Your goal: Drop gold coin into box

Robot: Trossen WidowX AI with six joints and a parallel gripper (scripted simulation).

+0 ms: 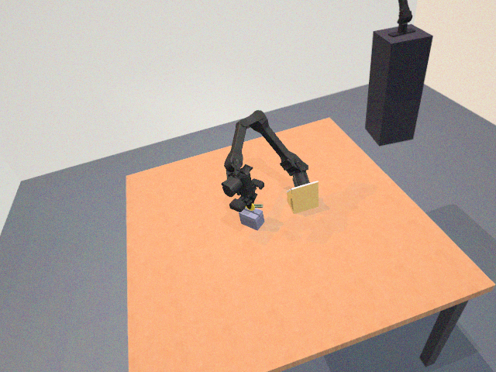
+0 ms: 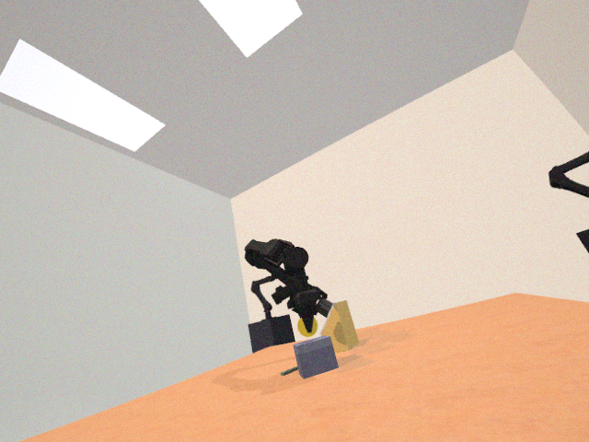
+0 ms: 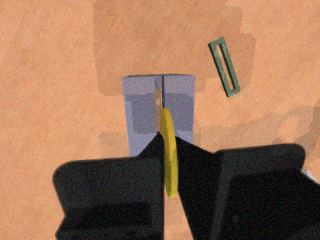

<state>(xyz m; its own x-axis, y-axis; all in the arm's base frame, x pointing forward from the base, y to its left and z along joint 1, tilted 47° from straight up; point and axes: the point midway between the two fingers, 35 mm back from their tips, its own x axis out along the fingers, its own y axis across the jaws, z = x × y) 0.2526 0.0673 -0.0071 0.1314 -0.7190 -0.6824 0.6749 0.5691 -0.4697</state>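
Now: gripper tip 20 mm below the gold coin.
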